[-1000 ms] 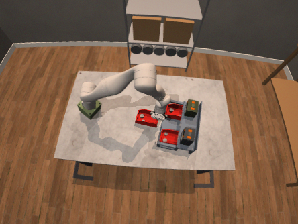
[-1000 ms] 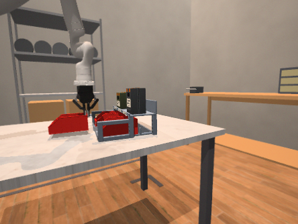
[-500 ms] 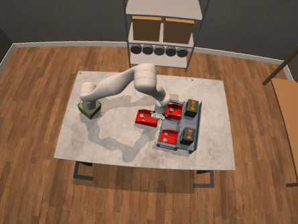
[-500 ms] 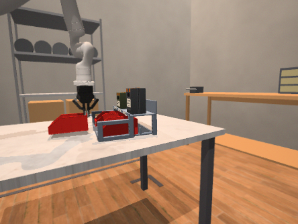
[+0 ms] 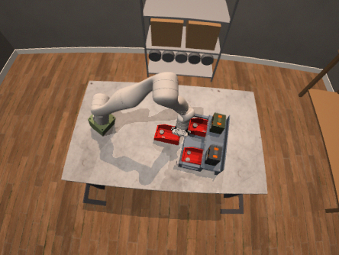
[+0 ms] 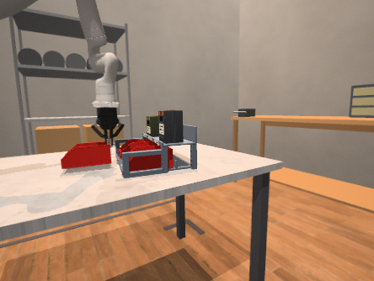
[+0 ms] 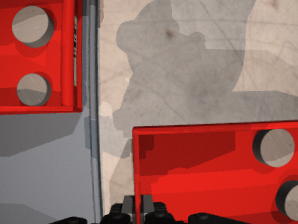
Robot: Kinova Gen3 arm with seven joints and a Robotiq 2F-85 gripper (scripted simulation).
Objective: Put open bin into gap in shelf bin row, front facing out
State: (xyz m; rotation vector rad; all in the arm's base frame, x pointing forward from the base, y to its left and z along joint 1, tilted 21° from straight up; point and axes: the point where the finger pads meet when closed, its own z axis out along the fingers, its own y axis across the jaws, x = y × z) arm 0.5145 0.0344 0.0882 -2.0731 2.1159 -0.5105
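My gripper is now 160 mm short of the grey shelf, 10 mm to the left of it and 30 mm above it. Also, from my hand: black tool case 220 mm ahead, 130 mm to the right, 70 mm above; then grey round part 110 mm behind, 20 mm to the right, 60 mm below.
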